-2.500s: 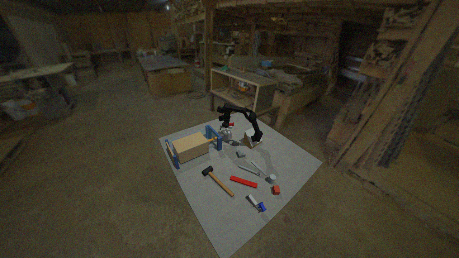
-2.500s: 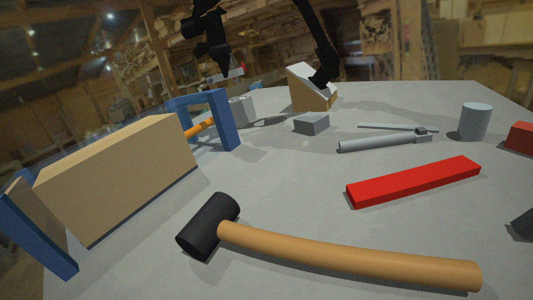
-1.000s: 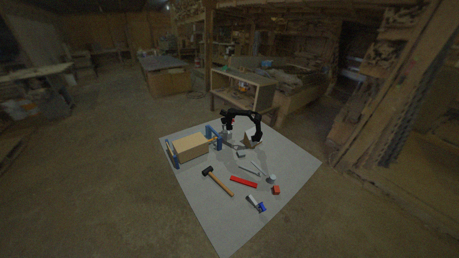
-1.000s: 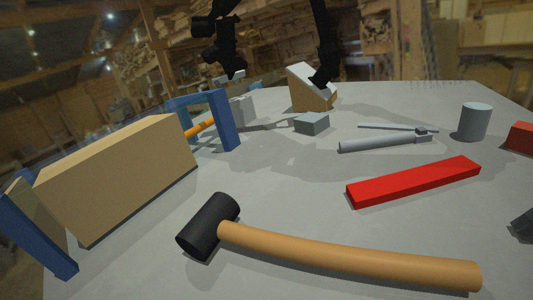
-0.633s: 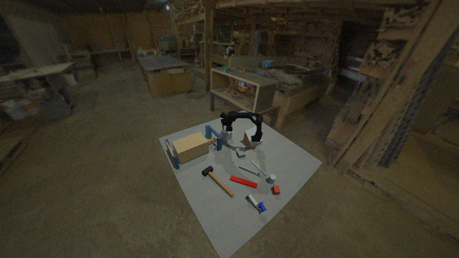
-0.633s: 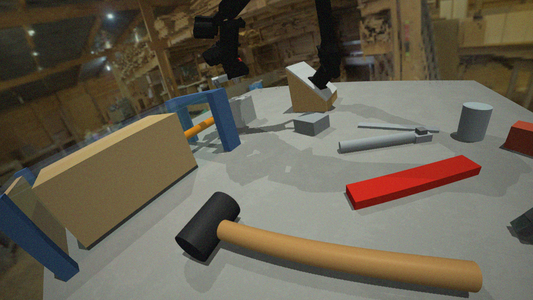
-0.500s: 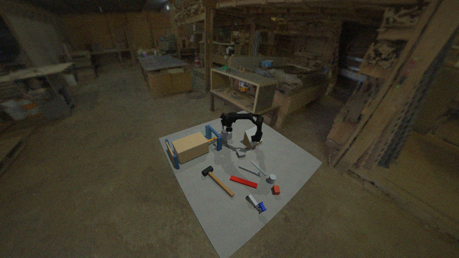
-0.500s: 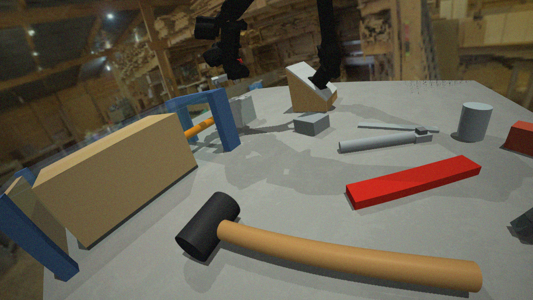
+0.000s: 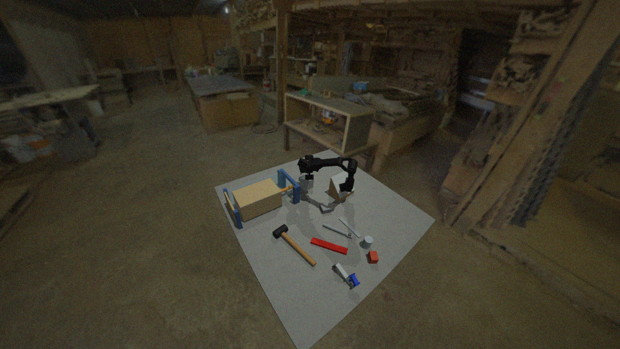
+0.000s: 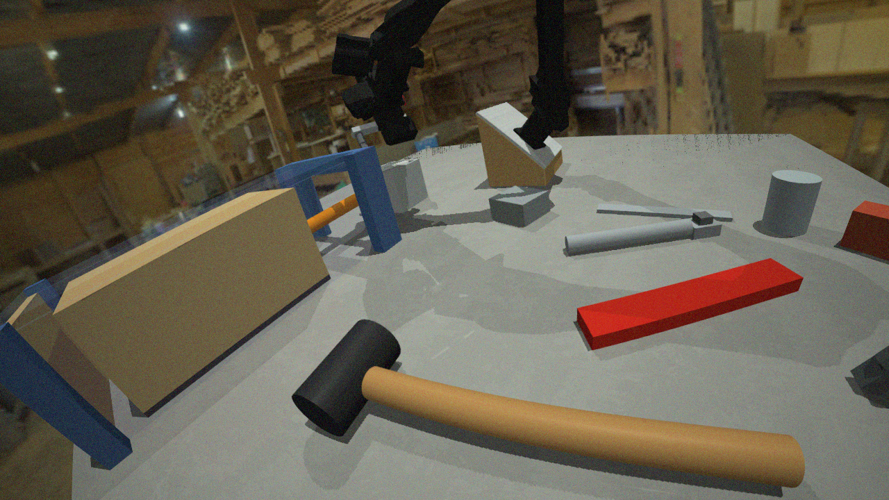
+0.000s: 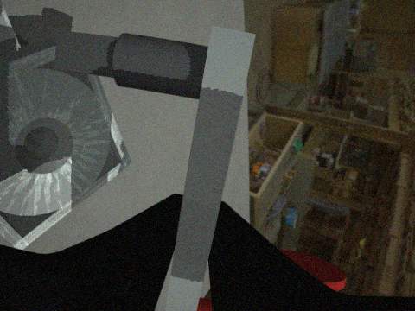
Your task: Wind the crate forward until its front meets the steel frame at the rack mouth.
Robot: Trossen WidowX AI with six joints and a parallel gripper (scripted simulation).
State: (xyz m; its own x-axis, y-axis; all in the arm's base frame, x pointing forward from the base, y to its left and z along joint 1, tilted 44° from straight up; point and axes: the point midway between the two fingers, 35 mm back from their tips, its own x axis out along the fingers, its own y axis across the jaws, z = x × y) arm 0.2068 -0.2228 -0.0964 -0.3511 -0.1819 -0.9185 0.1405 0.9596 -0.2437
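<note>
The winch is 140 mm below my gripper tip and 10 mm to the left of it. The rest, counted from my gripper tip: grey block 320 mm to the left, 160 mm below, 20 mm ahead; then winch handle with red knob 10 mm to the left, 10 mm behind, 10 mm above; then flat grey strip 540 mm to the left, 170 mm below, 30 mm behind.
</note>
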